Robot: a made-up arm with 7 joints. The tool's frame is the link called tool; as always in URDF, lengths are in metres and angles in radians. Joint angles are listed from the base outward. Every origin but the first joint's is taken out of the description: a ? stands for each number. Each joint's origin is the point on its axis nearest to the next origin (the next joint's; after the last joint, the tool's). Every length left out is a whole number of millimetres.
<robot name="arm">
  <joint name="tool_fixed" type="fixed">
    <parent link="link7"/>
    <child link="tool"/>
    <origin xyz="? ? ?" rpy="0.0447 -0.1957 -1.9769"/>
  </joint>
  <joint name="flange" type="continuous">
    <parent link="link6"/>
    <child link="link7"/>
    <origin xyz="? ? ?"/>
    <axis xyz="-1 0 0"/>
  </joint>
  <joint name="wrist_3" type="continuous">
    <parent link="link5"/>
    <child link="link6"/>
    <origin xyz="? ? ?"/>
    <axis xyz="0 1 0"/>
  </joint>
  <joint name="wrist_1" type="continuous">
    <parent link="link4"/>
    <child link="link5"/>
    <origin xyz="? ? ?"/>
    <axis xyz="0 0 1"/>
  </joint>
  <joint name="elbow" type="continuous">
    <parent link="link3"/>
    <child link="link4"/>
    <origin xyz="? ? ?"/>
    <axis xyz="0 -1 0"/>
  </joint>
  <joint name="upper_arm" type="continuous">
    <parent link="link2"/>
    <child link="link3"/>
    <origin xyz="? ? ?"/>
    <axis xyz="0 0 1"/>
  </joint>
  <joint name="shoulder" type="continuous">
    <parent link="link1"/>
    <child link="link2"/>
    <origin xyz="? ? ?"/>
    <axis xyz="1 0 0"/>
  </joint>
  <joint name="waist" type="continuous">
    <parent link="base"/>
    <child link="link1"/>
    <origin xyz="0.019 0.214 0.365"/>
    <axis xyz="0 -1 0"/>
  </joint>
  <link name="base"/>
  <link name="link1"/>
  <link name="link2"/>
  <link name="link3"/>
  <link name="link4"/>
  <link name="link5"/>
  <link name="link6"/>
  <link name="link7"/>
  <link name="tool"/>
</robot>
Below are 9 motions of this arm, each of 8 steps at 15 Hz.
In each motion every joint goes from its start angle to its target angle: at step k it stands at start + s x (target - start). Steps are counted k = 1, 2, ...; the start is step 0. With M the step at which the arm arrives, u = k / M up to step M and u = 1 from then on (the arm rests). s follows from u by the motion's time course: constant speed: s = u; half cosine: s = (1 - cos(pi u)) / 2; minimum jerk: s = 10 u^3 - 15 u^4 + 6 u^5.
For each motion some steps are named. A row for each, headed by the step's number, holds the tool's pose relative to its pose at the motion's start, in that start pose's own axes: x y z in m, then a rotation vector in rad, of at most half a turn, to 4 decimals.
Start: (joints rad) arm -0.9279 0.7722 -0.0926 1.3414 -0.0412 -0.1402 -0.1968
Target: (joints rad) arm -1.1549 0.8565 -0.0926 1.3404 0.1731 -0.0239 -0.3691
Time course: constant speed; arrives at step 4
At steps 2, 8:
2: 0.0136 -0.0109 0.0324 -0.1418 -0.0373 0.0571
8: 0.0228 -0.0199 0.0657 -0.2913 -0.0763 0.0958

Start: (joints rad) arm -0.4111 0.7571 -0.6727 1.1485 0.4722 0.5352 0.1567
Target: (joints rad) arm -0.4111 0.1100 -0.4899 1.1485 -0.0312 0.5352 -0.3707
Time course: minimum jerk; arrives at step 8
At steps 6, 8:
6: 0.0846 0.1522 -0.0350 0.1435 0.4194 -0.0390
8: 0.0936 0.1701 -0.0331 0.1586 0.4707 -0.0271

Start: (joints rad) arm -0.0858 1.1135 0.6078 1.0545 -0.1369 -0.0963 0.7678
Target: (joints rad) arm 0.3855 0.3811 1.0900 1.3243 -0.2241 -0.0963 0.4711
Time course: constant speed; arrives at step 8
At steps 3, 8:
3: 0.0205 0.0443 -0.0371 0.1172 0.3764 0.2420
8: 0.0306 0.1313 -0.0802 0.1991 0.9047 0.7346

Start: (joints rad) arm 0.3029 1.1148 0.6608 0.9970 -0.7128 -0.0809 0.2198
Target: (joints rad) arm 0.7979 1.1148 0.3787 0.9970 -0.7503 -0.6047 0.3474
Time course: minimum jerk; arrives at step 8
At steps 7, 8:
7: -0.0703 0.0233 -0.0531 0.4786 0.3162 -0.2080
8: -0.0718 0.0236 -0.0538 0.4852 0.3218 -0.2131

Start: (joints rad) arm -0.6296 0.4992 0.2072 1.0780 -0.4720 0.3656 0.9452
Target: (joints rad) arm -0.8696 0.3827 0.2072 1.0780 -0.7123 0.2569 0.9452
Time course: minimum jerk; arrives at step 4
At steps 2, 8:
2: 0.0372 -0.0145 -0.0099 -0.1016 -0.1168 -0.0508
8: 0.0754 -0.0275 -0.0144 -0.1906 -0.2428 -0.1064

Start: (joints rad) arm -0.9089 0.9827 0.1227 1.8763 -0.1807 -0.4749 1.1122
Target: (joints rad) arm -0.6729 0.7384 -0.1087 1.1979 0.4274 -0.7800 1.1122
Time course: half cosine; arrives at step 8
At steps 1, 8:
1: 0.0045 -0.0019 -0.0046 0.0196 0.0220 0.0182
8: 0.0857 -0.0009 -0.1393 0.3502 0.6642 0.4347

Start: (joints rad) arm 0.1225 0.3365 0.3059 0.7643 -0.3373 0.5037 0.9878
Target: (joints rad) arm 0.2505 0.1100 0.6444 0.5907 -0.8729 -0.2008 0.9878
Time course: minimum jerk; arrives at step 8
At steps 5, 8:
5: 0.0019 -0.0017 -0.0330 0.0805 0.0338 -0.3964
8: 0.0039 0.0010 -0.0475 0.1240 0.0115 -0.5535

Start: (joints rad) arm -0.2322 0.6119 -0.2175 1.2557 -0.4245 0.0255 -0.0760
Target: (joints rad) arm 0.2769 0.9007 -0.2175 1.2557 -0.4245 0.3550 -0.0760
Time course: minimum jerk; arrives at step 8
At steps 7, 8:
7: -0.1791 -0.0536 -0.0194 -0.4347 0.4215 -0.0782
8: -0.1819 -0.0543 -0.0188 -0.4424 0.4287 -0.0773

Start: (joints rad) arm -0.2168 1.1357 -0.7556 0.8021 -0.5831 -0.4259 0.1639
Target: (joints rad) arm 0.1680 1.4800 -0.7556 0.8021 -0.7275 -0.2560 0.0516
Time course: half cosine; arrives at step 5
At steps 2, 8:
2: -0.0131 -0.0469 0.0422 -0.2462 0.0335 -0.0156
8: -0.0166 -0.1047 0.1398 -0.7135 0.0766 -0.0012

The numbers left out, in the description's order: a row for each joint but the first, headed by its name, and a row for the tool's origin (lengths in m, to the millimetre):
tool: 0.000 -0.010 0.006
flange: -0.039 0.000 0.025
wrist_3: -0.028 -0.001 0.000
wrist_1: 0.000 0.000 -0.234
elbow: -0.019 -0.041 0.000
upper_arm: 0.000 -0.030 -0.204
shoulder: -0.018 0.000 0.009

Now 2 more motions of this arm.
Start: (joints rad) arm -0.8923 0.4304 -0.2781 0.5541 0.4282 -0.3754 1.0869
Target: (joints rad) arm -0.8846 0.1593 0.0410 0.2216 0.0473 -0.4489 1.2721
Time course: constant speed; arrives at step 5
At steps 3, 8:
3: 0.0427 -0.0050 -0.0326 0.0313 -0.1108 0.1265
8: 0.0790 -0.0003 -0.0598 0.0883 -0.2195 0.2308

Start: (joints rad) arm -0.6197 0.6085 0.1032 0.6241 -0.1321 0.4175 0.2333
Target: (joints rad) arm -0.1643 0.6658 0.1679 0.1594 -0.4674 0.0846 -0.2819
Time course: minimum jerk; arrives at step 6
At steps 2, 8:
2: -0.0155 0.0065 -0.0065 -0.0188 0.1526 -0.0112
8: -0.0664 0.0349 -0.0187 -0.0483 0.6510 -0.0177

